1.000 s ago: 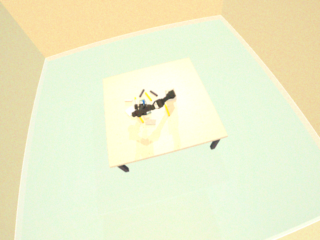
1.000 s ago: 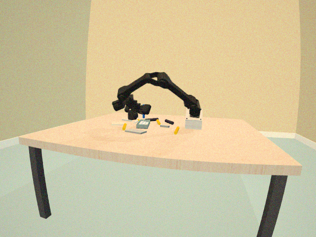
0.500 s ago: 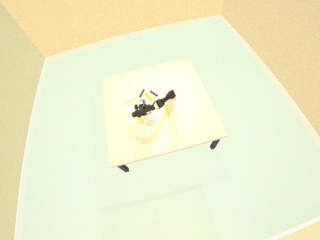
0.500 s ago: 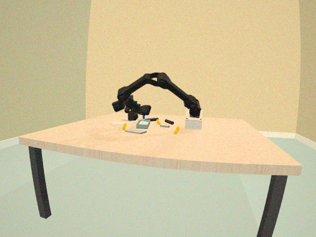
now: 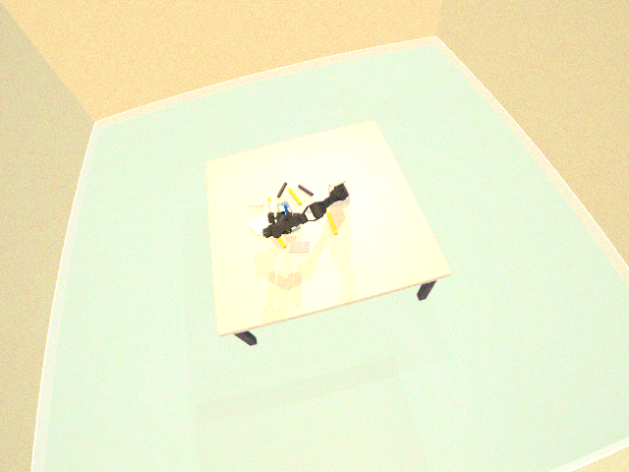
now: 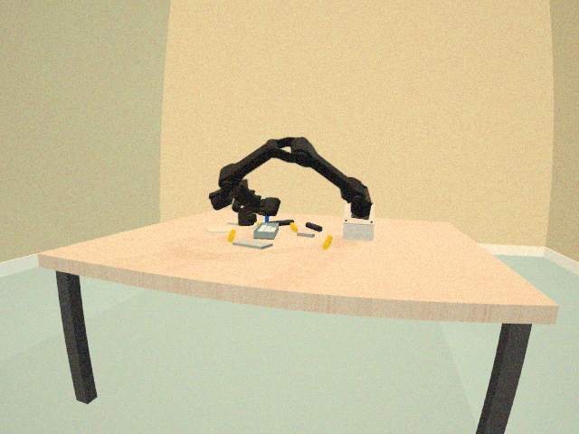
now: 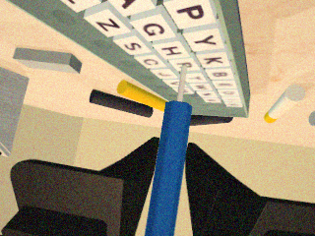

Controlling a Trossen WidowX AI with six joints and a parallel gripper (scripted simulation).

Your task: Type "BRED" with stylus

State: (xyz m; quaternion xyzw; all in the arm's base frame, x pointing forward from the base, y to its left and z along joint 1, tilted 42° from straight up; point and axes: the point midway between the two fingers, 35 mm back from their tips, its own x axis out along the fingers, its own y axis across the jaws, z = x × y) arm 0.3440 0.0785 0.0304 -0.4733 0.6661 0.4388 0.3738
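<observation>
The blue stylus lies 10 mm below my gripper tip. Also, from my gripper tip: white-and-yellow pen: 130 mm to the right, 100 mm ahead, 60 mm below.
</observation>
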